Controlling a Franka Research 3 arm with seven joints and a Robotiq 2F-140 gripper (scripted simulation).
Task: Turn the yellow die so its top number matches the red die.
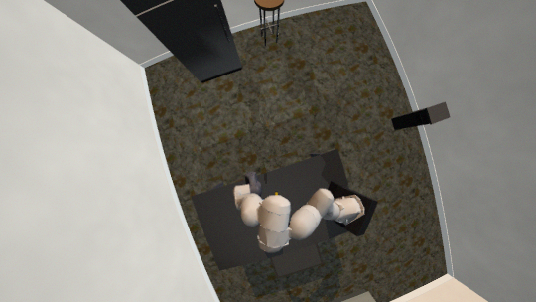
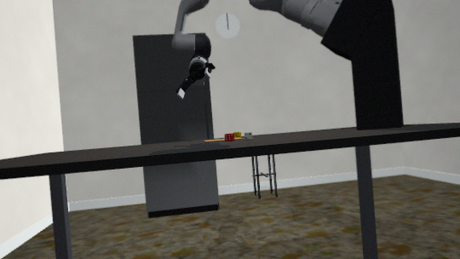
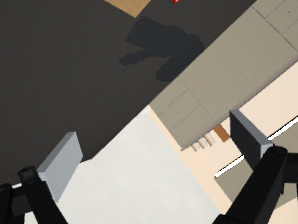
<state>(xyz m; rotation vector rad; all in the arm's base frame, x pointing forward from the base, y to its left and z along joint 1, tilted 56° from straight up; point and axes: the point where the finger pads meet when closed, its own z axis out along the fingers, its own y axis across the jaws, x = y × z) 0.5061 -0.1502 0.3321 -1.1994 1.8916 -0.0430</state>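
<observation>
The yellow die lies 220 mm below my hand, 160 mm behind it and 50 mm to the left of it. Also, from my hand: white die 280 mm to the left, 220 mm below, 50 mm behind; then red die 240 mm to the left, 220 mm below, 10 mm behind; then tan mat 230 mm below, 140 mm to the left, 40 mm behind.
</observation>
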